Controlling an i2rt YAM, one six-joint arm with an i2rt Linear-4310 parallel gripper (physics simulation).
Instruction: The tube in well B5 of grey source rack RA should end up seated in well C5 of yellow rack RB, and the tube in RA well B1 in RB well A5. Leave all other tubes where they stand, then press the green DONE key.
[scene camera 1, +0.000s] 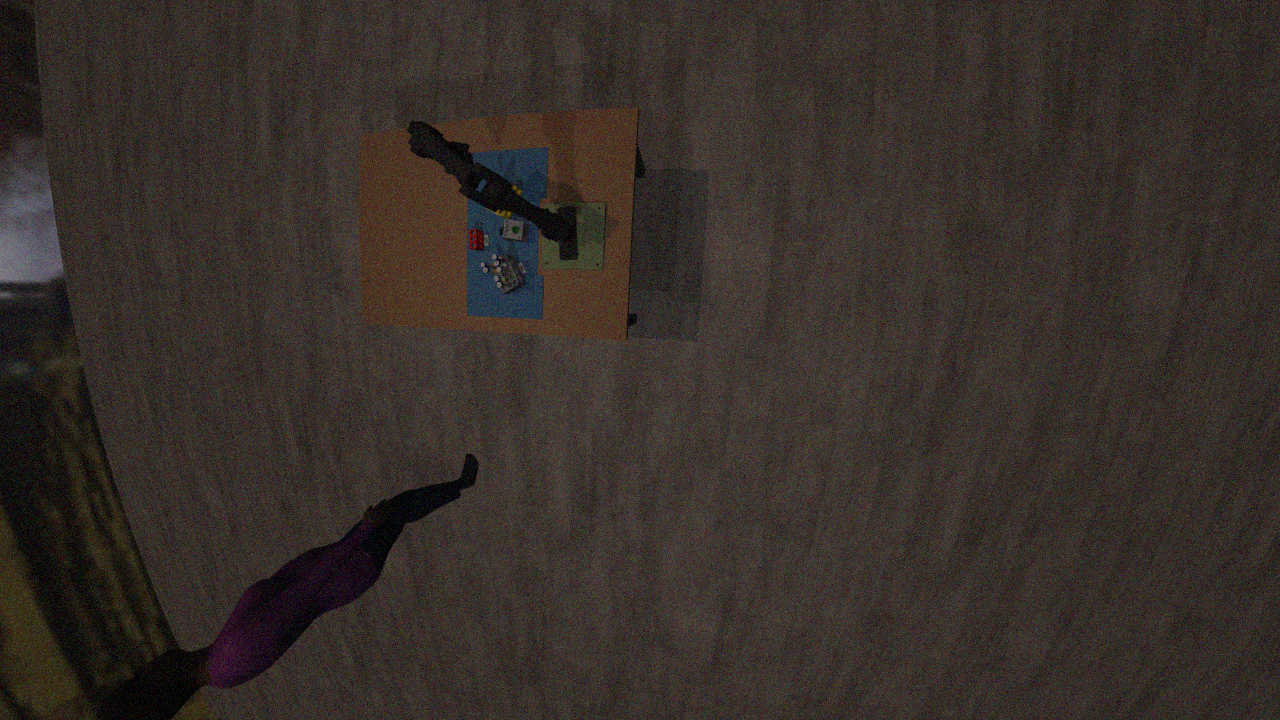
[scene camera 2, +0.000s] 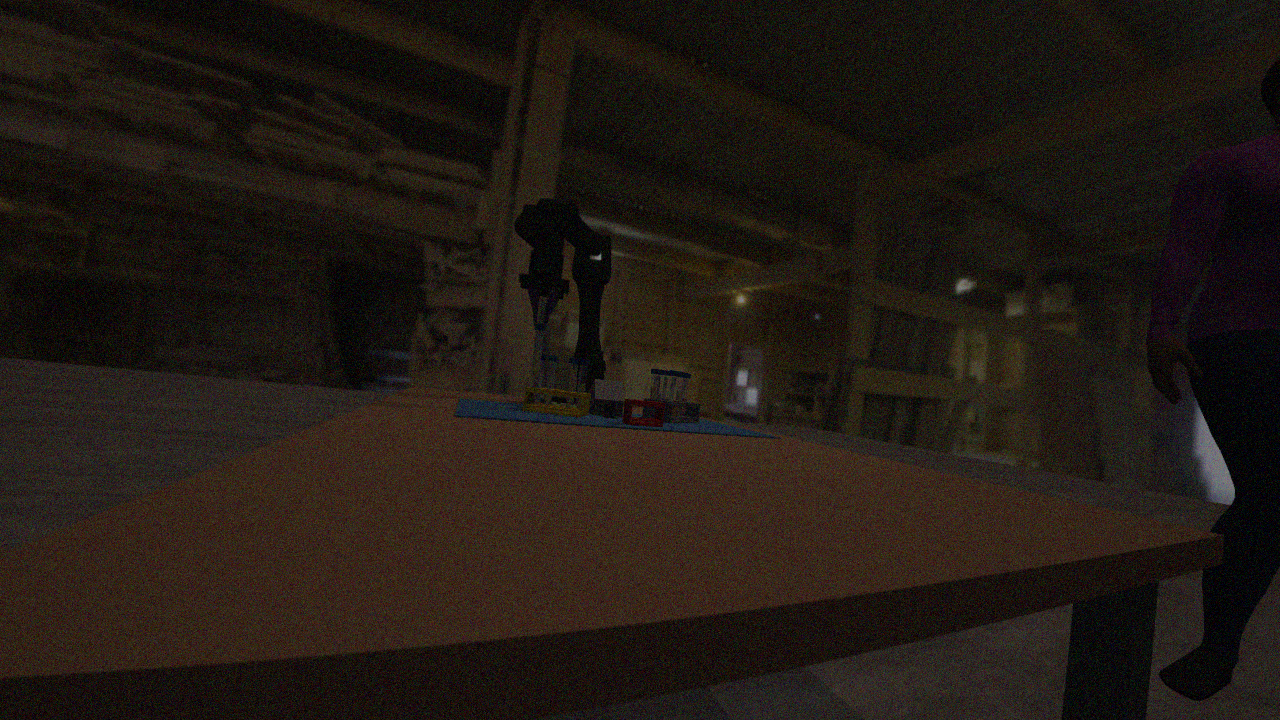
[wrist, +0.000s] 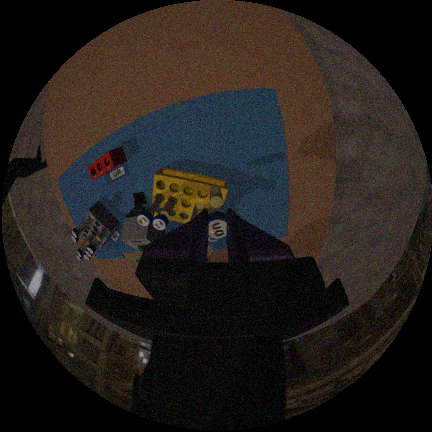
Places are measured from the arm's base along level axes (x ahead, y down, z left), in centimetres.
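Pixels of known places: gripper, between the fingertips: (scene camera 2: 539, 327) (wrist: 217, 214); arm's base, origin of its link: (scene camera 1: 568, 233).
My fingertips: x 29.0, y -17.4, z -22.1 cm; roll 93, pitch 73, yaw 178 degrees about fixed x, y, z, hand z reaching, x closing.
Note:
Ahead of a thing's pixels: the offset from my fingertips to its top centre. "spot": to the spot under its first point. Level surfaces: height alone.
My gripper (scene camera 2: 540, 320) (wrist: 217, 214) is shut on an upright clear tube @(dx -1.1, dy -0.7, dz +0.6 cm) (scene camera 2: 538, 344) (wrist: 217, 227) with a dark-rimmed white cap. In the wrist view its lower end overlaps the right end of yellow rack RB @(dx -3.6, dy +12.9, dz +7.0 cm) (scene camera 2: 556, 410) (wrist: 170, 179); in scene camera 2 it hangs above that rack. Two capped tubes @(spot: dx -1.2, dy +5.4, dz +11.1 cm) (wrist: 143, 220) @(spot: dx -2.1, dy +5.4, dz +8.8 cm) (wrist: 159, 222) stand at the rack's left part. More tube parts show near the fingers, partly hidden. Grey rack RA @(dx -3.5, dy +12.9, dz +36.5 cm) (scene camera 1: 510, 277) (wrist: 104, 215) holds several capped tubes; its wells are too small to tell apart. The green DONE key @(spot: dx -10.3, dy +10.9, dz +20.7 cm) (scene camera 1: 515, 230) is on a grey box @(dx -7.9, dy +9.5, dz +19.9 cm) (wrist: 135, 231).
A red rack @(dx +9.9, dy +12.9, dz +21.7 cm) (scene camera 1: 476, 239) (scene camera 2: 644, 411) (wrist: 106, 162) stands on the blue mat @(dy +17.9 cm) (scene camera 1: 487, 300) (wrist: 240, 120), near RA and the grey box. The arm's base is on a pale green plate (scene camera 1: 590, 237). A person (scene camera 1: 295, 600) (scene camera 2: 1203, 259) is beyond the table.

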